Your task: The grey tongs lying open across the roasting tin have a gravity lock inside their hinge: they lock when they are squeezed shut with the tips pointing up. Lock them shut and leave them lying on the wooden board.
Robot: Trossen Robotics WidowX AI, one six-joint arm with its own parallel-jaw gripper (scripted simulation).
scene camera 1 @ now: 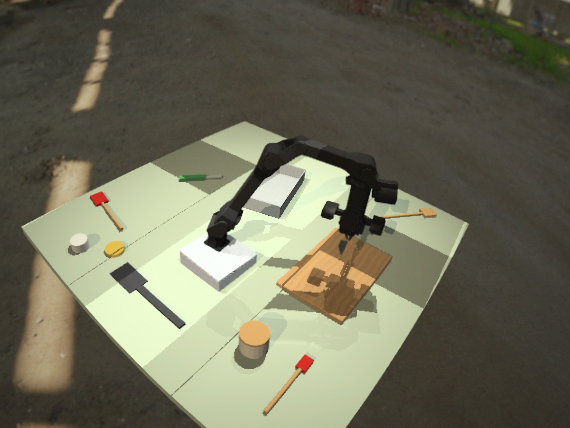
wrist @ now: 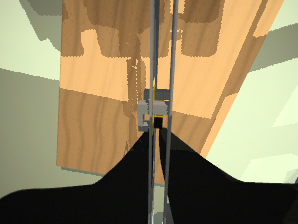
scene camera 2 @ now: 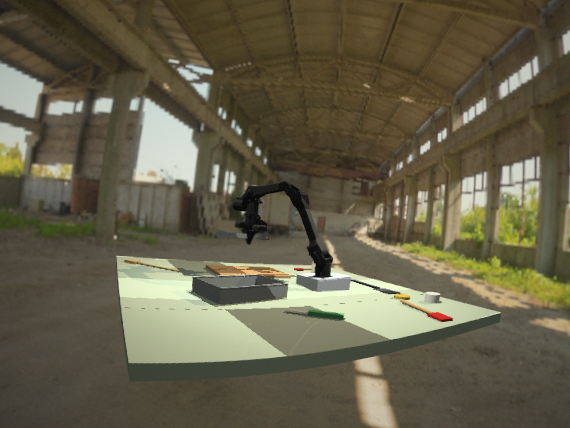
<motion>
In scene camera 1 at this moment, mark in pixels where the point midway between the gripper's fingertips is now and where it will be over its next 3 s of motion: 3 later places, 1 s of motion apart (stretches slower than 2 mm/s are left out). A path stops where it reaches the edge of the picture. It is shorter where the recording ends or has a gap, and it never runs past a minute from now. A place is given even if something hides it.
The gripper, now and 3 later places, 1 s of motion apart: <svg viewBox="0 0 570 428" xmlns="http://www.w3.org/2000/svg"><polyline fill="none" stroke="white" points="348,239 345,251 341,261 328,264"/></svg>
</motion>
